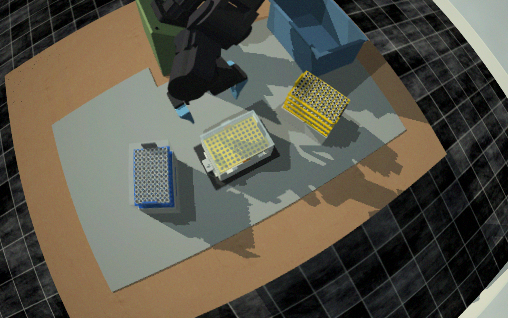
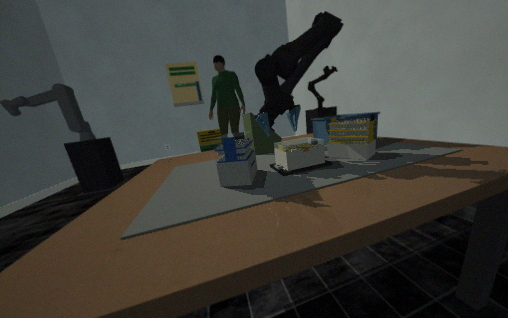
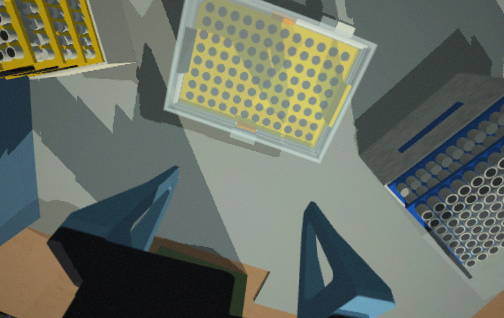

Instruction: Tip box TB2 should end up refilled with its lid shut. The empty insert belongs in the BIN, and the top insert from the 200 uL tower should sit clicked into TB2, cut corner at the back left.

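The middle tip box, taken as TB2 (image 1: 237, 145) (image 2: 300, 159) (image 3: 270, 80), is white with a clear lid over it that looks shut. Through the lid a yellow insert shows, with rows of dark holes and no tips that I can make out. The tower of stacked yellow inserts (image 1: 320, 100) (image 2: 351, 135) (image 3: 55, 40) holds tips and stands on the bin's side of the box. My gripper (image 1: 213, 107) (image 2: 281, 132) (image 3: 244, 190) is open and empty, raised above the mat on the arm's side of the box. The blue bin (image 1: 335, 59) (image 2: 320, 131) (image 3: 17, 170) stands behind the yellow tower.
A tower of blue inserts with tips (image 1: 151, 176) (image 2: 236, 172) (image 3: 460, 210) stands on the other side of the box. A black base (image 1: 217, 184) (image 2: 285, 171) lies under the box. A tall green block (image 1: 157, 42) (image 2: 256, 140) stands near the arm.
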